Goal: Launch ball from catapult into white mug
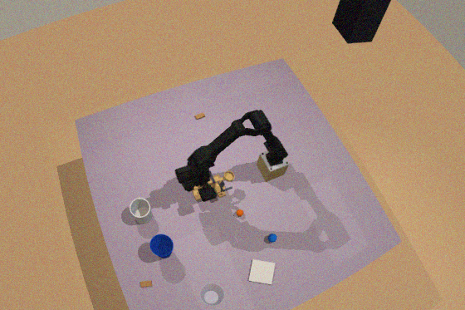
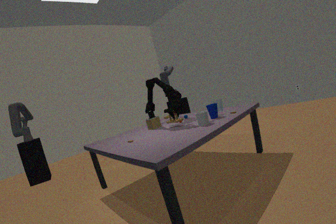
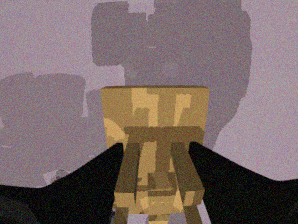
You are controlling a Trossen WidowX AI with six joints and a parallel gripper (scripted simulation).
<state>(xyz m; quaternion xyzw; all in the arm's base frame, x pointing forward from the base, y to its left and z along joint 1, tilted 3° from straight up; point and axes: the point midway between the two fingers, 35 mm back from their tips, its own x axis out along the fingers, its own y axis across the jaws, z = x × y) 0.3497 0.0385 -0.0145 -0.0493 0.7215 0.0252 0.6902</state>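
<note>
Right now the orange ball is 14 cm to the left of my gripper tip, 14 cm behind it and 6 cm below it. Round my gripper tip: blue cup: 23 cm to the left, 23 cm ahead, 5 cm below; then white mug: 28 cm ahead, 5 cm below, 4 cm to the left; then wooden catapult: 7 cm behind, 2 cm above, 1 cm to the left.
</note>
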